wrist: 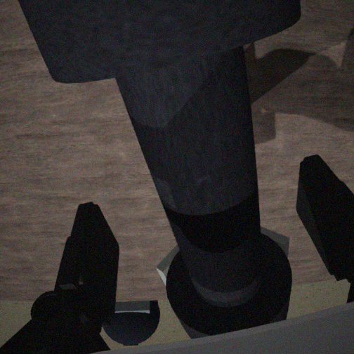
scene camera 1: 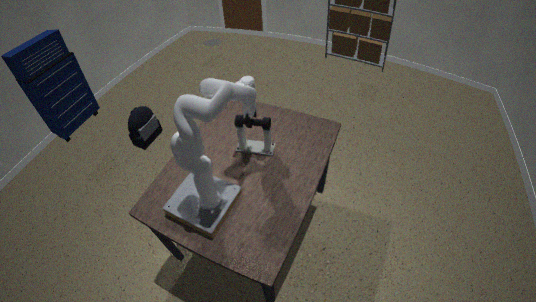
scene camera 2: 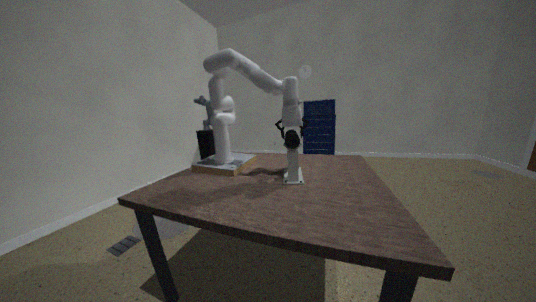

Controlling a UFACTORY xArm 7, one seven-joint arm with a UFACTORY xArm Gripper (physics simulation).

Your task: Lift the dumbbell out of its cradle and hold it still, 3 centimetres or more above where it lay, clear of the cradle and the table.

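Frame: origin at the arm's base, x back, y left, z down, level; metres.
Where they show: gripper, fingertip midpoint: [scene camera 1: 251, 122]; arm's base, link origin: [scene camera 1: 209, 199] [scene camera 2: 224, 161].
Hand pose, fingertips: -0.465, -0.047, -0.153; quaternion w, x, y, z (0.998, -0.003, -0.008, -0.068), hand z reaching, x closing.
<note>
Each offset is from my fingertips to the top centre of the thing, as dx, dy, dz. Level surfaces: height alone.
The black dumbbell {+0.002, -0.009, -0.038} [scene camera 1: 258, 122] [scene camera 2: 292, 139] [wrist: 205, 150] lies level in its cradle, its handle running between two round heads. The cradle {+0.002, -0.009, +0.009} [scene camera 1: 267, 141] [scene camera 2: 293, 167] has two white posts on a pale base plate on the table. My gripper [scene camera 1: 248, 120] [scene camera 2: 292, 136] [wrist: 202, 204] is open and points down over the dumbbell. In the wrist view one finger stands on each side of the handle, with a gap on both sides. In the scene camera 2 view the fingers come down to about the height of the near head, which hides part of them.
The wooden table {dz +0.203} [scene camera 1: 305, 145] [scene camera 2: 300, 215] carries the arm's base plate [scene camera 1: 180, 200] [scene camera 2: 212, 169] at one end. Away from the table stand a blue cabinet [scene camera 1: 57, 85] [scene camera 2: 319, 125], a black rounded object [scene camera 1: 137, 125] and a shelf rack with boxes.
</note>
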